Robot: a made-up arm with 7 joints. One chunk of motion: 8 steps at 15 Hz.
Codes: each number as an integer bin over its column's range. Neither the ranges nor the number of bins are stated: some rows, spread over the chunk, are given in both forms.
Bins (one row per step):
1: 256 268 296 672 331 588 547
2: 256 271 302 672 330 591 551
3: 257 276 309 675 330 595 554
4: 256 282 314 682 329 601 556
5: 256 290 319 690 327 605 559
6: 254 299 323 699 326 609 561
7: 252 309 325 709 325 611 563
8: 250 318 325 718 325 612 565
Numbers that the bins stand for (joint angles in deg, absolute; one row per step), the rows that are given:
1: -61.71 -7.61 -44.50 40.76 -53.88 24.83 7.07
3: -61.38 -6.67 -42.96 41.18 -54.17 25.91 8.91
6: -62.36 -3.98 -41.30 44.54 -55.36 28.07 10.75
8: -63.66 -1.76 -41.06 47.19 -55.65 28.53 11.80
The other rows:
2: -61.71 -7.26 -43.79 40.76 -54.17 25.29 8.12
4: -61.71 -5.97 -42.37 42.16 -54.47 26.83 9.43
5: -61.71 -5.04 -41.77 43.28 -55.06 27.45 10.22
7: -63.01 -2.81 -41.06 45.93 -55.65 28.37 11.28

